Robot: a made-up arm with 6 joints.
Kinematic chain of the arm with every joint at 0, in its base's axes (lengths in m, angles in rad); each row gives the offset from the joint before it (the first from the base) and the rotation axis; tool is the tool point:
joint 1: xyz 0 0 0.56 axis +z
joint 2: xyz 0.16 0 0 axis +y
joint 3: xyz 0 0 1.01 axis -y
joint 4: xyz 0 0 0.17 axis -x
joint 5: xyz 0.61 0 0 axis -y
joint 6: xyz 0.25 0 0 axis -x
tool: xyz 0 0 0
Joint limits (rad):
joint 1: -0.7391..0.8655
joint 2: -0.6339..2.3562
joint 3: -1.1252..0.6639
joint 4: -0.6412..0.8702
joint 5: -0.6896..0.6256
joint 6: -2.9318..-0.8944
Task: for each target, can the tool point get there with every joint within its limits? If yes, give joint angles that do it. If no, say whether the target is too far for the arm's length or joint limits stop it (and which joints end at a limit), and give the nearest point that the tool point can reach.
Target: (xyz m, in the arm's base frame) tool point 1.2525 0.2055 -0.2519
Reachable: yes | joints 0.1429 1.5570 0.0407 -0.2122 -0.4949 -2.6410
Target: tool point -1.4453 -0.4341 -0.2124
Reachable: no: joint limits stop it (at a limit: joint 1, joint 2, joint 4, joint 5) | nearest point -0.0496 -0.0733 -0.1846 | short by 1.442 m
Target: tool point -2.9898 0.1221 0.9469
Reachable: no: too far | nearest point -0.5234 0.0214 2.2416 | short by 2.787 m
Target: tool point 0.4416 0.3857 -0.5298
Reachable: yes | joints 0.6620 1.9496 -0.5147 0.4566 0.3018 -1.9212
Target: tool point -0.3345 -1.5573 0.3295
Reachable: no: joint limits stop it (at a limit: joint 1, joint 4, joint 5) | nearest point 0.5107 -0.6300 0.3295 | short by 1.255 m
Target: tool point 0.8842 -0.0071 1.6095
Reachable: yes | joints 0.0362 -0.1525 -0.4069 -0.3720 0.4450 -1.5378
